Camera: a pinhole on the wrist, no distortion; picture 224 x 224 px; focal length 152.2 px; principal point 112.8 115.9 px. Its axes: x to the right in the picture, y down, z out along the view. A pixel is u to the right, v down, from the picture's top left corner.
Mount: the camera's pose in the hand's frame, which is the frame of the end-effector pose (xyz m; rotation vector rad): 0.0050 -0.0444 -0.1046 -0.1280 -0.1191 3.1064
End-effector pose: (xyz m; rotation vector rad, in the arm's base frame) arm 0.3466 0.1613 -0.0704 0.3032 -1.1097 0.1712
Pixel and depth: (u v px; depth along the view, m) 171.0 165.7 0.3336
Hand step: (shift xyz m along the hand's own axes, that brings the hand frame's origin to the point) -0.1528 -0.1740 0.2081
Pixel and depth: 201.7 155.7 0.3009
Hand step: -0.1973 -0.1396 0.1741
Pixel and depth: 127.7 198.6 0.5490
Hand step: -0.1023 -0.3812 0.4134
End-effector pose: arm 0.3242 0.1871 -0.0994 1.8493 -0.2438 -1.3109
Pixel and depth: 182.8 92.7 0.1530
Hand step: -0.0772 -0.0303 0.0435
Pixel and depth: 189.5 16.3 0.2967
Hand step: -0.1634 0.1318 0.1932
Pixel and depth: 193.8 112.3 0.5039
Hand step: -0.3038 -0.0615 0.3753
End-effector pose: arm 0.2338 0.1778 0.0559 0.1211 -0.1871 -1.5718
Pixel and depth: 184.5 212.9 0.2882
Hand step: -0.1592 -0.2446 0.1565
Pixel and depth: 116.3 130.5 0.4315
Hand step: -0.0419 -0.1178 0.3202
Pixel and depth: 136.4 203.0 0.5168
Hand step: -0.1259 -0.3753 0.3795
